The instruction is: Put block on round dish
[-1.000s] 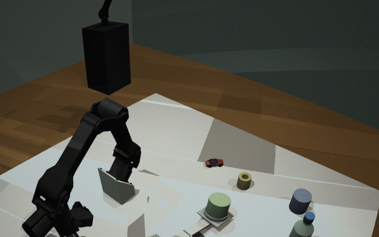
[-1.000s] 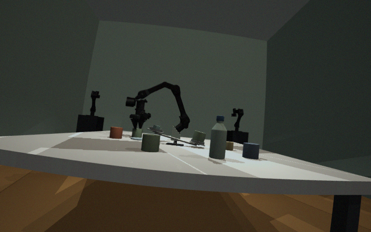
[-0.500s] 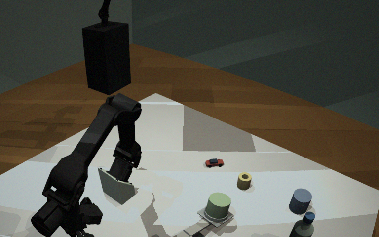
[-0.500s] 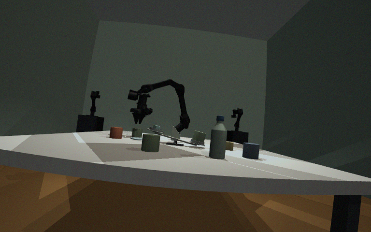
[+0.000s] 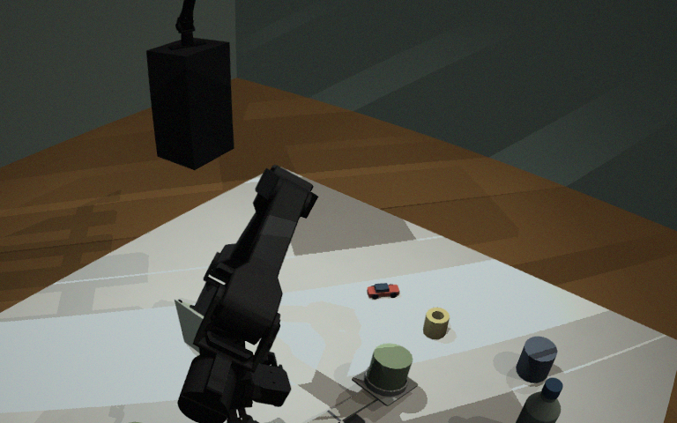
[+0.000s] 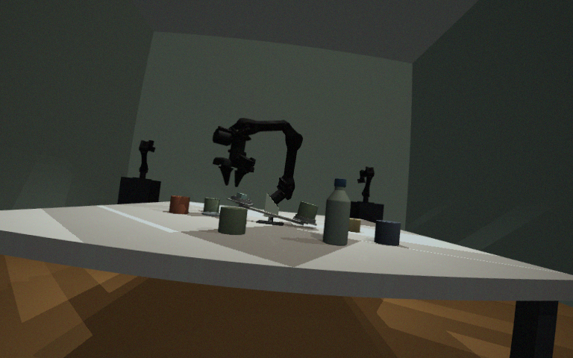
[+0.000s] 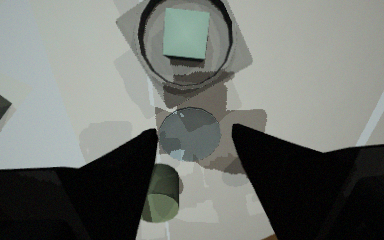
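The teal block is 5 cm to the left of my gripper tip, 4 cm below it and 4 cm ahead of it. The rest, counted from my gripper tip: bottle 39 cm ahead, 30 cm to the left, 2 cm below; pale blue round dish 12 cm below, 6 cm to the right, 5 cm behind; red-brown cylinder 18 cm to the right, 9 cm below.
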